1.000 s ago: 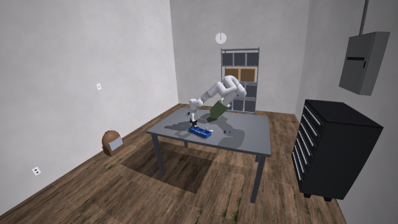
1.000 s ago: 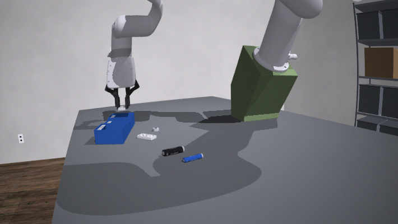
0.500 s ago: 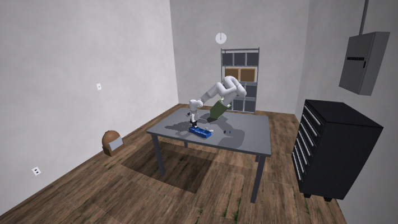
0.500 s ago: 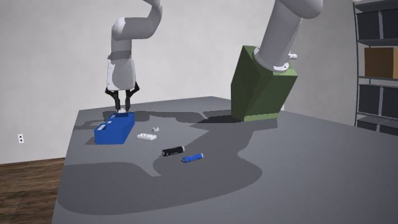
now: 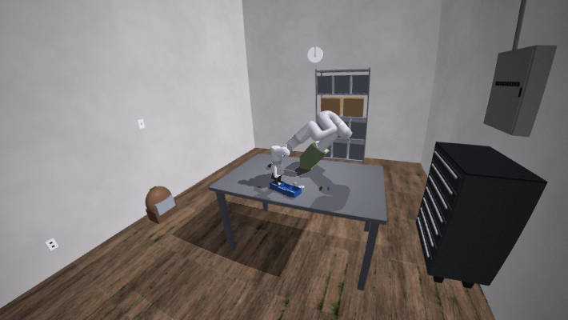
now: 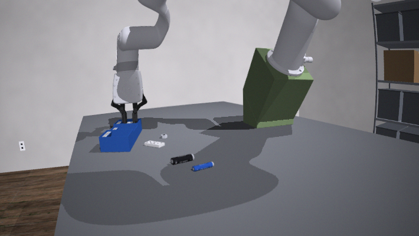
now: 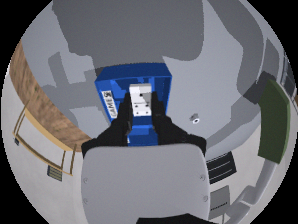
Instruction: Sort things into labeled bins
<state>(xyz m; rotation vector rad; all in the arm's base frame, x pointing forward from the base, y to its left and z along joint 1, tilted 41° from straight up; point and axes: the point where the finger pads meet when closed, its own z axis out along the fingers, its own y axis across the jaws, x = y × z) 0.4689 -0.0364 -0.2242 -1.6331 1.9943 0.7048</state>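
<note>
Right now the white domino is 170 mm to the left of my hand, 60 mm behind it and 40 mm below it. Round my hand: blue bin (80 mm to the left, 30 mm below, 20 mm ahead); white dotted piece (20 mm below); small nut (100 mm to the left, 100 mm behind, 40 mm below).
</note>
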